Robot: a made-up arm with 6 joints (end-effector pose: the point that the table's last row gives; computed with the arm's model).
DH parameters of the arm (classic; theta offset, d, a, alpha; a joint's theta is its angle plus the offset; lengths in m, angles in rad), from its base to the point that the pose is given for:
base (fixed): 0 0.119 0 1.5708
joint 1: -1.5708 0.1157 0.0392 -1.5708
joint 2: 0 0.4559 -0.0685 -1.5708
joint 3: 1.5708 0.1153 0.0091 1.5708
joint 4: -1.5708 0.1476 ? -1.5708
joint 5: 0 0.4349 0.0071 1.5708
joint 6: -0.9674 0 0.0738 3.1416
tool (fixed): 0.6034 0.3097 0 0
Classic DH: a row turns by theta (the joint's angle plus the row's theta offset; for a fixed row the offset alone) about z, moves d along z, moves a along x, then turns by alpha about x.
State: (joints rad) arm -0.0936 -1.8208 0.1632 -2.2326 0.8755 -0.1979
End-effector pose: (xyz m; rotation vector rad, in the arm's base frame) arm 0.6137 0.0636 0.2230 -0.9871 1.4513 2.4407
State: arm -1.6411 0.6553 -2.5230 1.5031 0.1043 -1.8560
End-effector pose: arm 0.1823 0.3539 -0.3043 -0.4249 -0.6735 -0.2714
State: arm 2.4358 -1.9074 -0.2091 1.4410 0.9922 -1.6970
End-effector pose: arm -0.0713 -0.2301 0.9252 -0.0709 -0.9312 -1.9437
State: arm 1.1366 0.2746 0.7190 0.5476 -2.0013 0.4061
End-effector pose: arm -0.1838 -0.1496 0.0155 2.2919 -0.1103 -0.0504
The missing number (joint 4, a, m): 0.1105
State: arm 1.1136 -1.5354 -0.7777 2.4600 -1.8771 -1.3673
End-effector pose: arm 0.9180 -0.1486 0.3496 0.9115 1.9596 -0.4300
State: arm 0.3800 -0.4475 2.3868 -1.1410 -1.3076 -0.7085
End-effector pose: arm 0.2000 -0.4742 0.3077 2.2264 0.9477 -0.7038
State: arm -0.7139 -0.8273 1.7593 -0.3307 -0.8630 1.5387
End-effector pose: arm 0.7381 -0.1024 0.1781 1.6850 -1.5468 1.9015
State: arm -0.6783 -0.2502 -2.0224 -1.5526 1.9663 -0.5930
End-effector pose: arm 0.6203 -0.3488 -0.3450 2.4511 1.5815 0.1032
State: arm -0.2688 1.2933 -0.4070 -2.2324 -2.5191 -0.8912
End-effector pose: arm 0.9750 -0.0049 -0.2082 -1.8239 -0.3871 -1.6249
